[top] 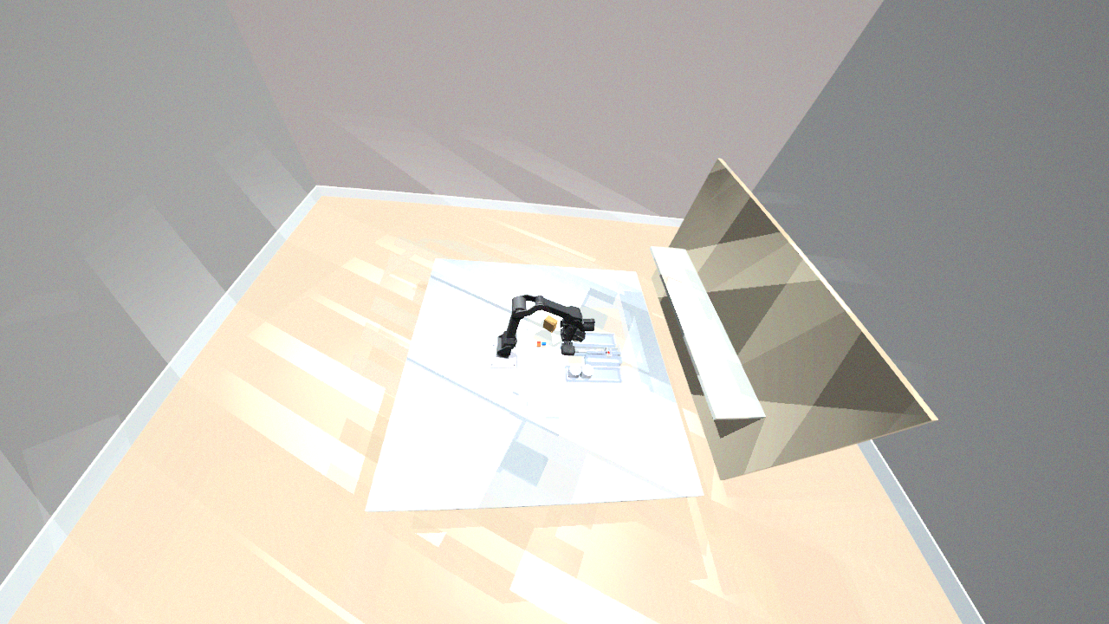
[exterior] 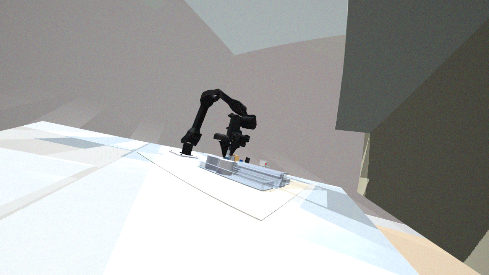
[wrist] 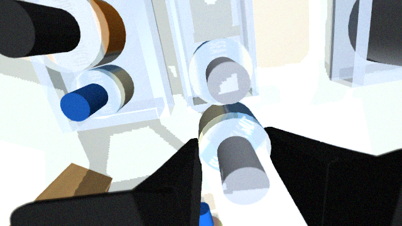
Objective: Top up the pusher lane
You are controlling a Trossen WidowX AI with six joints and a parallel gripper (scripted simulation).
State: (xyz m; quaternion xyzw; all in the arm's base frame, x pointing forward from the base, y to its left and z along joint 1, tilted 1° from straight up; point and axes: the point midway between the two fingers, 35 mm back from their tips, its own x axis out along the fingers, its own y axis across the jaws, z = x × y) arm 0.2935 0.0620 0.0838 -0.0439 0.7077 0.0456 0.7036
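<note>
The clear rack is 18 cm ahead of my gripper tip and 3 cm below it. From my gripper tip the other things lie so: brown box (8 cm behind, 13 cm to the left, 2 cm below); white shelf (54 cm ahead, 6 cm to the left, 32 cm above).
</note>
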